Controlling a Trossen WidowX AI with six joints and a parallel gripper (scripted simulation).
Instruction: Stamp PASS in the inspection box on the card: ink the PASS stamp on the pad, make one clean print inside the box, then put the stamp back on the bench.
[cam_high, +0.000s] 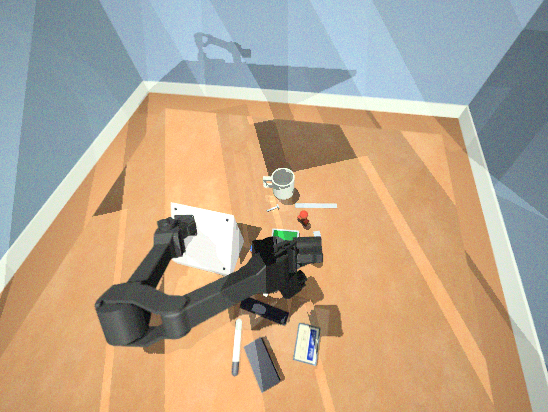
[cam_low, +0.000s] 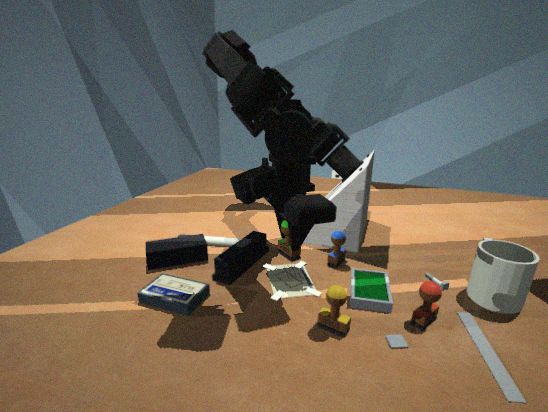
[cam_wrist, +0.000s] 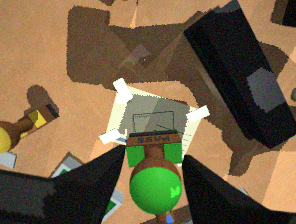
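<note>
Right now my gripper tip is 7 cm above the card. The rest, counted from my gripper tip: green stamp right at my gripper tip; yellow stamp 10 cm ahead, 8 cm to the left, 5 cm below; blue stamp 8 cm behind, 8 cm to the left, 5 cm below.
</note>
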